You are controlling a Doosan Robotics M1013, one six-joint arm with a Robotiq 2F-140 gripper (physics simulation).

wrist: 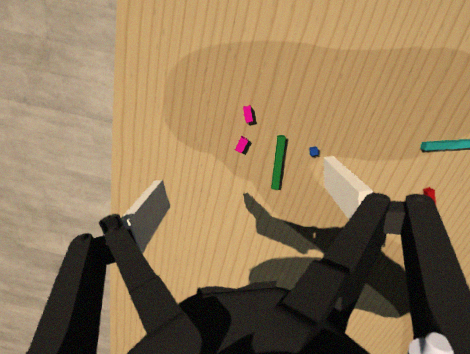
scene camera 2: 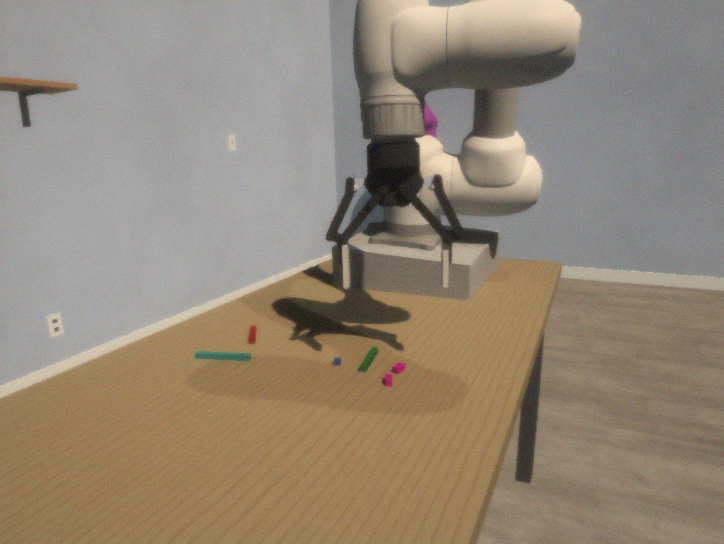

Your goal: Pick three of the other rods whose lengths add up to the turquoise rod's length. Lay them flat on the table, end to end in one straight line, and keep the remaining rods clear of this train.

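Frame: origin at the arm's base, x ahead, y left, z up, level; millimetres.
Seen in the pictures: gripper, between the fingertips: (wrist: 242, 183) (scene camera 2: 395, 285); arm's base, origin of its link: (scene camera 2: 411, 238).
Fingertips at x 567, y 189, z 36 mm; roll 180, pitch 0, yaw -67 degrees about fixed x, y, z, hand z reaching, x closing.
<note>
Offsets run from my fingertips to a thing's middle. Level surfaces: height alone.
The turquoise rod {294 mm right, 75 mm ahead, 137 mm down} (scene camera 2: 222, 355) (wrist: 447, 145) lies flat at the left in the scene view; the wrist view cuts off its end. A red rod {312 mm right, 28 mm back, 137 mm down} (scene camera 2: 252, 334) (wrist: 430, 194) lies behind it, partly hidden by the gripper in the wrist view. A green rod {56 mm right, 16 mm back, 137 mm down} (scene camera 2: 368, 359) (wrist: 279, 163) lies between a tiny blue rod {100 mm right, 14 mm ahead, 137 mm down} (scene camera 2: 337, 361) (wrist: 314, 151) and two short magenta rods, one {3 mm left, 2 mm back, 137 mm down} (scene camera 2: 398, 367) (wrist: 242, 145) nearer the robot base, the other {5 mm left, 41 mm ahead, 137 mm down} (scene camera 2: 388, 380) (wrist: 249, 114) farther from it. The rods lie apart. My gripper (scene camera 2: 395, 286) (wrist: 242, 183) is wide open and empty, above the table, pointing down.
The wooden table {142 mm down} (scene camera 2: 292, 467) (wrist: 150, 30) has its edge beside the magenta rods' side. The grey robot base block (scene camera 2: 409, 277) stands at the table's far end. Arm shadows fall around the rods. A wall shelf (scene camera 2: 38, 85) is at the left, and a person in magenta shows partly behind the arm.
</note>
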